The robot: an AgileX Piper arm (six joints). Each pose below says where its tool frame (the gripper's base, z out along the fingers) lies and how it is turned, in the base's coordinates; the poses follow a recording.
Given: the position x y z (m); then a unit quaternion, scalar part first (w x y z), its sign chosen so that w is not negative.
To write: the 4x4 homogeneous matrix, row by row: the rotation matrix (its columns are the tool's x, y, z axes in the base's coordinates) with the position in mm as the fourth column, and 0 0 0 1 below. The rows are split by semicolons. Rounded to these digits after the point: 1 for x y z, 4 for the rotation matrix.
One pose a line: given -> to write
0.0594 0.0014 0.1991 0.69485 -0.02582 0.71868 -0.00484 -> -0.0330 -0.0304 0.9990 59.4; -0.0438 0.9986 0.0289 1.4; -0.9985 -0.0428 -0.0343 199.1; 0 0 0 1
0.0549 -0.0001 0.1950 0.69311 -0.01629 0.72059 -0.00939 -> -0.0387 -0.0105 0.9992 54.9; -0.0365 0.9993 0.0090 -0.1; -0.9986 -0.0361 -0.0390 195.0; 0 0 0 1
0.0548 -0.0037 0.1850 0.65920 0.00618 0.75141 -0.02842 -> -0.1308 0.0468 0.9903 54.8; -0.0282 0.9983 -0.0509 -3.7; -0.9910 -0.0346 -0.1293 185.0; 0 0 0 1
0.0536 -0.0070 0.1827 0.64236 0.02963 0.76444 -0.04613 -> -0.1730 0.1046 0.9794 53.6; -0.0140 0.9940 -0.1086 -7.0; -0.9848 -0.0325 -0.1705 182.7; 0 0 0 1
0.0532 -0.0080 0.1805 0.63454 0.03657 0.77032 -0.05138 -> -0.1921 0.1215 0.9738 53.2; -0.0089 0.9920 -0.1256 -8.0; -0.9813 -0.0327 -0.1894 180.5; 0 0 0 1
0.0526 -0.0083 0.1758 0.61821 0.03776 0.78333 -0.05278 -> -0.2328 0.1244 0.9645 52.6; -0.0061 0.9916 -0.1294 -8.3; -0.9725 -0.0360 -0.2301 175.8; 0 0 0 1
